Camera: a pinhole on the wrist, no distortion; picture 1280 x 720 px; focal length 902.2 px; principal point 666.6 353.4 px. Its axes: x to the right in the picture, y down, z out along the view. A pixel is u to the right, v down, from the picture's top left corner.
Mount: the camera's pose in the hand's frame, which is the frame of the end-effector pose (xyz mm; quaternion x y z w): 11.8 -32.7 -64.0 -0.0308 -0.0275 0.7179 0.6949
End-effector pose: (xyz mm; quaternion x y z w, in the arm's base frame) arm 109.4 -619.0 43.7 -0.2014 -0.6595 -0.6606 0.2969
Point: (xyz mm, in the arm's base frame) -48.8 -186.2 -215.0
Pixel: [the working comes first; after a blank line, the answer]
In the camera's frame: -244.9 85.7 507.3

231 506
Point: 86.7 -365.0 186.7
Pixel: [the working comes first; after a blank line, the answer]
In the camera's frame: 132.8 -97.9 319.4

1042 77
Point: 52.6 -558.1 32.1
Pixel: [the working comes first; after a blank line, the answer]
In the camera's frame: -11.8 -25.4 129.2

584 176
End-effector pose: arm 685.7 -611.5 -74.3 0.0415 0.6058 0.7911 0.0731
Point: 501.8 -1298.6 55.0
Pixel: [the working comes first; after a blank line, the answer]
In the camera's frame: 346.5 -15.4 -586.1

behind the camera
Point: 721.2 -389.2 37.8
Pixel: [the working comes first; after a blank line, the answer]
In the camera's frame: 80.3 -15.8 310.9

900 308
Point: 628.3 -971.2 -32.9
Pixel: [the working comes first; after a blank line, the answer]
In the camera's frame: 170.3 33.1 -273.8

behind the camera
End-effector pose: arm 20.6 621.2 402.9 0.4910 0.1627 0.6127 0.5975
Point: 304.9 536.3 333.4
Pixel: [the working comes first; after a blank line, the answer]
In the camera's frame: -164.6 41.3 294.3

162 480
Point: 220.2 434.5 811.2
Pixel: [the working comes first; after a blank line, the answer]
In the camera's frame: 279.0 -76.2 482.1

1189 211
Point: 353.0 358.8 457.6
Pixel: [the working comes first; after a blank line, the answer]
In the camera's frame: -51.0 122.0 467.0

568 589
